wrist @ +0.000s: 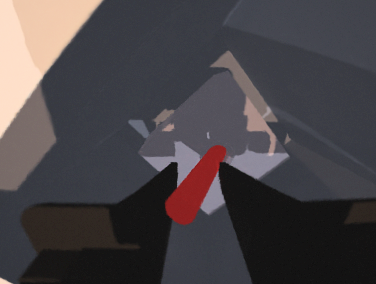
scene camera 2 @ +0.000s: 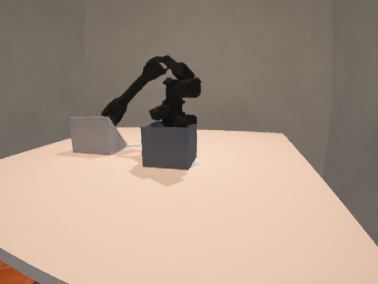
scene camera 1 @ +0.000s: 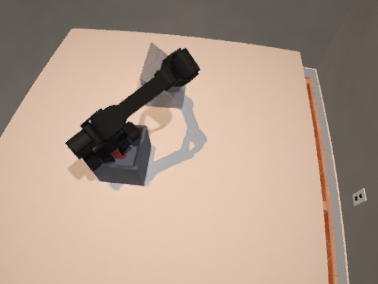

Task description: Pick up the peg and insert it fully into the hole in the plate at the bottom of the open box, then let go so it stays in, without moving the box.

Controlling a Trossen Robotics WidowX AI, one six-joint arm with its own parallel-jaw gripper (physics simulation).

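Where they show: gripper, fingertip midpoint: [wrist: 198, 168] [scene camera 1: 118, 157]; arm's base, link origin: [scene camera 2: 106, 129].
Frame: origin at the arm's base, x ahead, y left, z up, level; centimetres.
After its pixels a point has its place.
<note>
The red peg [scene camera 1: 118, 155] @(x 33.6, y -11.5, z -1.4 cm) [wrist: 197, 187] @(x 33.3, y -13.0, z 1.1 cm) is inside the open dark blue-grey box [scene camera 1: 122, 176] @(x 40.5, y -9.3, z -2.9 cm) [scene camera 2: 167, 147] @(x 33.0, y -18.9, z -2.8 cm) [wrist: 125, 65]. My gripper [scene camera 1: 114, 151] @(x 33.7, y -11.9, z -2.5 cm) [wrist: 198, 168] @(x 33.7, y -11.9, z -2.5 cm) reaches down into the box and is shut on the peg. In the wrist view the peg lies slanted across the gap between the fingers, its near end over the left finger and its far end by the right fingertip. The grey plate [wrist: 215, 107] @(x 29.9, y -13.8, z -4.2 cm) shows beyond the fingertips. A faint round outline shows beside the peg's far end; I cannot tell whether it is the hole or whether the peg touches it. Scene camera 2 hides the fingertips behind the box wall.
A grey block with a sloping side [scene camera 1: 151, 62] @(x -5.2, y -4.4, z 4.5 cm) [scene camera 2: 92, 135] @(x -3.3, y -6.8, z -1.7 cm) stands on the pale table [scene camera 1: 240, 200] @(x 44.6, y 30.1, z -10.0 cm) [scene camera 2: 225, 215] @(x 51.3, y -46.0, z -10.0 cm), under the arm's upper part in scene camera 1. The box walls stand around the gripper. The table's edges show in both scene views.
</note>
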